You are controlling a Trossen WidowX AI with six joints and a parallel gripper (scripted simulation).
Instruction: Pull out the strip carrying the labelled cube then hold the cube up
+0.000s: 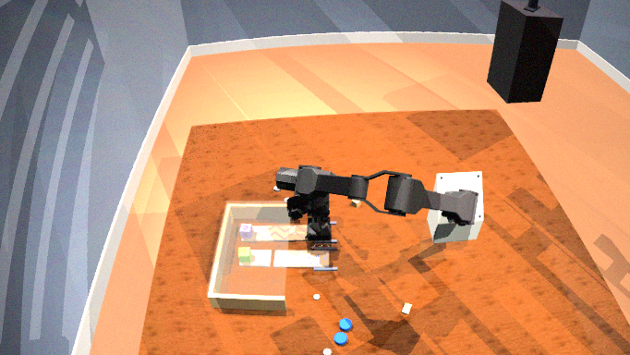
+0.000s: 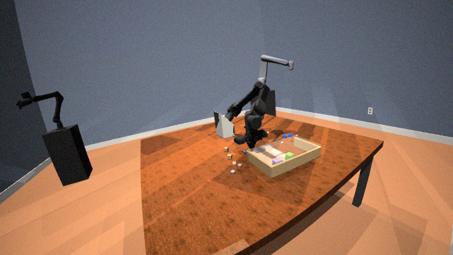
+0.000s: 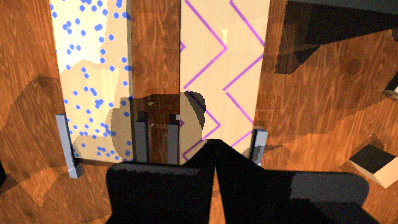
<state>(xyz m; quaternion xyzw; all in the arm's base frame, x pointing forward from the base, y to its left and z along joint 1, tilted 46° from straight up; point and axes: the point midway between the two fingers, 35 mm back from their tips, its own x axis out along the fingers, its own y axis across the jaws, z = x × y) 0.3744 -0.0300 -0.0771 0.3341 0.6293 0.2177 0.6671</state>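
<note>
Now: the zigzag strip 10 cm ahead of my gripper tip and 1 cm to the right of it. Also, from my gripper tip: grey peg 4 cm ahead, 21 cm to the left.
</note>
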